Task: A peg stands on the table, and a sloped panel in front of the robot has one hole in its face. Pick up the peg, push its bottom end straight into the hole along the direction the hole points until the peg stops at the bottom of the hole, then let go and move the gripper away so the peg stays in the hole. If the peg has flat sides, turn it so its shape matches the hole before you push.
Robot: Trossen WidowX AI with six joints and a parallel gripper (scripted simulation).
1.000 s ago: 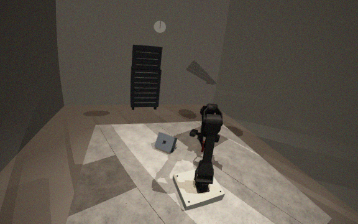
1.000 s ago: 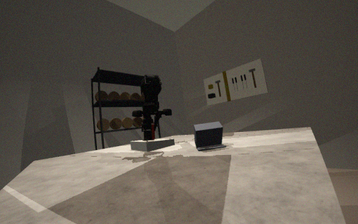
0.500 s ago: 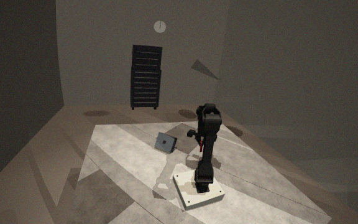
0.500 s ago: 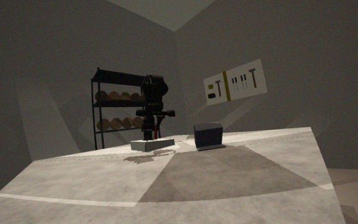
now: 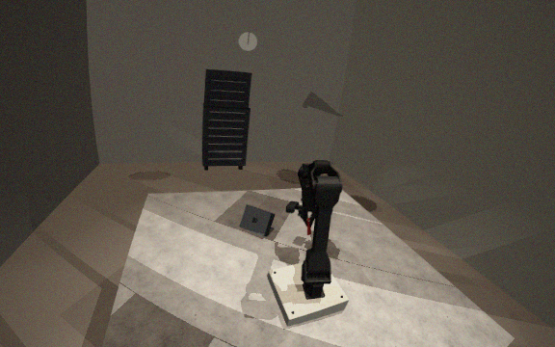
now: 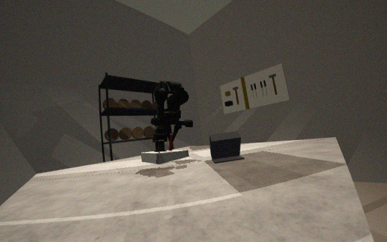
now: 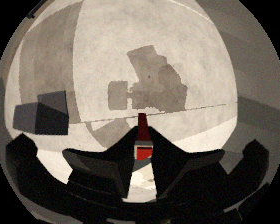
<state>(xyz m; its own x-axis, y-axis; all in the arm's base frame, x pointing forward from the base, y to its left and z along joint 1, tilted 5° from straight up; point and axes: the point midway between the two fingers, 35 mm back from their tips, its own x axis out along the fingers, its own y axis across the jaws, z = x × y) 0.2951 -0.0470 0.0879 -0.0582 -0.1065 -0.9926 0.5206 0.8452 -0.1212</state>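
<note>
Now: the sloped grey-blue panel 110 mm ahead of my gripper tip, 210 mm to the left of it and 50 mm below it. Round my gripper tip: red peg: 20 mm above.
</note>
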